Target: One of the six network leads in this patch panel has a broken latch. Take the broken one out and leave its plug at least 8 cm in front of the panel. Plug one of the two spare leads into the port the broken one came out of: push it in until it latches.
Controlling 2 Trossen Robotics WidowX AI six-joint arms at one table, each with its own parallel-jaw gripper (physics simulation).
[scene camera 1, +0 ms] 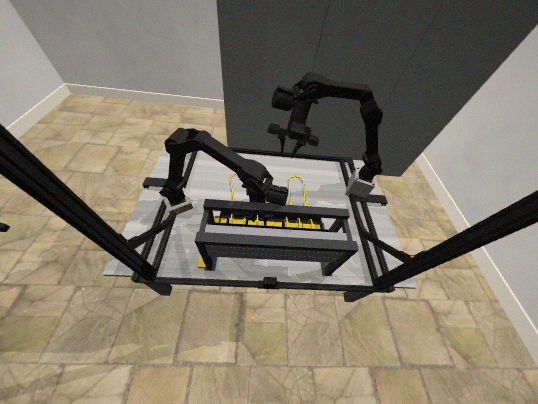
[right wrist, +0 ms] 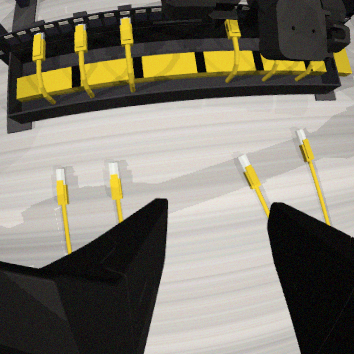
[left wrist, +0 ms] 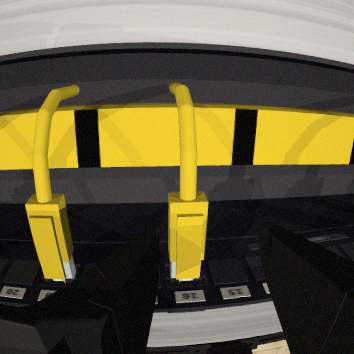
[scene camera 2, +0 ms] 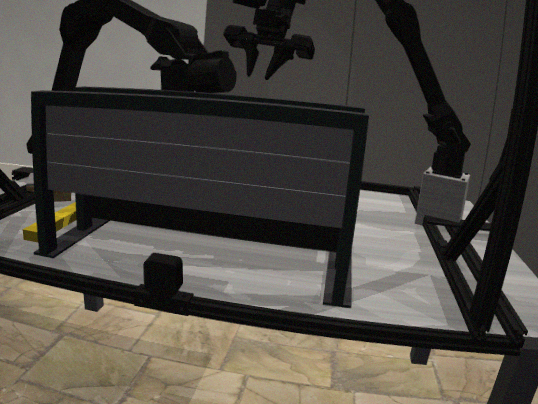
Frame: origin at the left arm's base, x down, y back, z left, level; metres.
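Seen in the pictures: left gripper, fingertip midpoint: (scene camera 1: 259, 221) (right wrist: 229, 25) (left wrist: 209, 236); right gripper, fingertip midpoint: (scene camera 1: 286, 156) (right wrist: 219, 212) (scene camera 2: 257, 77); left arm's base at its link origin: (scene camera 1: 176, 198); right arm's base at its link origin: (scene camera 1: 365, 176) (scene camera 2: 447, 173).
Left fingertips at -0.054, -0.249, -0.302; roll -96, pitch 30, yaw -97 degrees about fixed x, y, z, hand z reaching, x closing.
Note:
Pixels of each thing's middle, then the offset from my left fingertips to it, as dx, dy, dz. "*": a spot on its surface instead. Level surfaces: height alone.
- yellow plug at a spot on its surface: (left wrist: 188, 240) * +0.003, +0.008, +0.001
- patch panel at the middle of its body: (left wrist: 328, 278) (scene camera 1: 272, 227) -0.005, -0.033, -0.051
- seated plug at a spot on its surface: (left wrist: 49, 240) * +0.003, +0.050, +0.029
- table at its surface level: dx +0.098
- yellow bar with black marks, surface spot: (left wrist: 165, 137) * +0.058, -0.001, +0.024
In the left wrist view a yellow plug (left wrist: 188, 240) sits in the patch panel (left wrist: 220, 306) above label 16, and another seated plug (left wrist: 49, 240) is to its left. My left gripper (left wrist: 209, 236) is open, its fingers either side of the port 16 plug, nearer the left finger; its tips are hidden in scene camera 1. The right wrist view shows seated plugs (right wrist: 81, 39) (right wrist: 126, 31) (right wrist: 232, 28) and loose white-tipped plugs (right wrist: 61, 190) (right wrist: 115, 187) (right wrist: 251, 175) (right wrist: 306, 149) on the table. My right gripper (scene camera 1: 288, 154) (scene camera 2: 258, 77) (right wrist: 219, 212) is open, high above the table. I cannot tell which latch is broken.
The panel's dark stand (scene camera 1: 275, 243) (scene camera 2: 200, 155) crosses the table (scene camera 2: 390, 250). A yellow bar with black marks (left wrist: 165, 137) (right wrist: 170, 65) runs in front of the ports. Yellow lead loops (scene camera 1: 303, 192) lie behind the stand. A yellow block (scene camera 2: 50, 223) lies by its left leg.

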